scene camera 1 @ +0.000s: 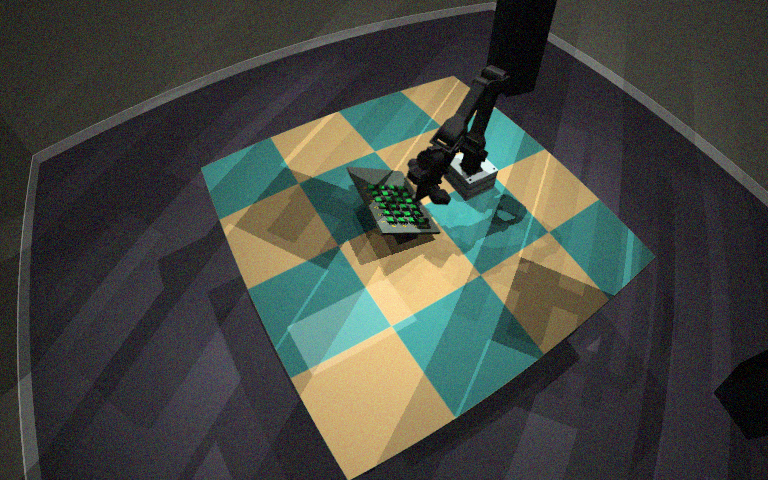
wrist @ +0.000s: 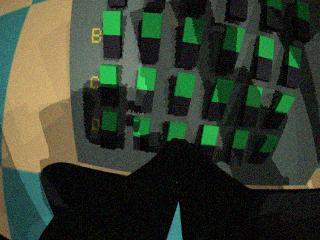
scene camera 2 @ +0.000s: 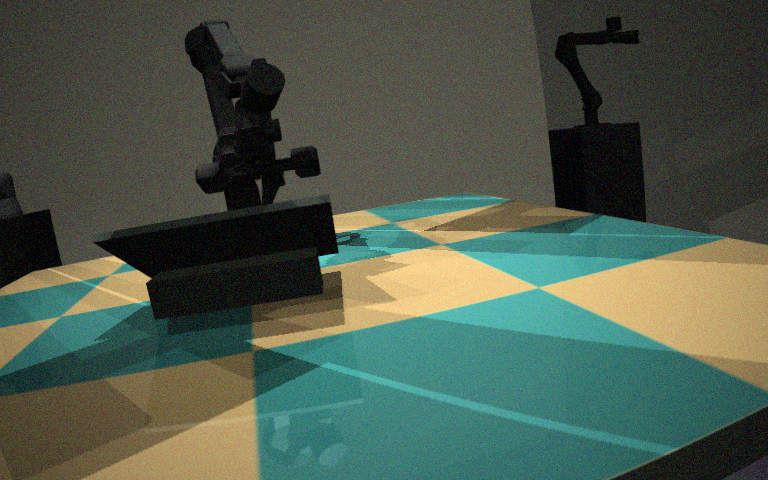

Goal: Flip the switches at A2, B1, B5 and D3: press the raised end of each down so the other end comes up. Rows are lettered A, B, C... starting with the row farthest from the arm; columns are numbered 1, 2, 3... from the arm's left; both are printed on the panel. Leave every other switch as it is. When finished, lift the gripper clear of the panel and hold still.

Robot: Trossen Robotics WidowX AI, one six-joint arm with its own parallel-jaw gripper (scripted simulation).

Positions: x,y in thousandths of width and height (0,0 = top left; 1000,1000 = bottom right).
Labels:
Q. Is my gripper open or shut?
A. Shut.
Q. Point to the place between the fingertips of my gripper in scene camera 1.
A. At 542,418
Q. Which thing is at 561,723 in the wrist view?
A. My gripper.

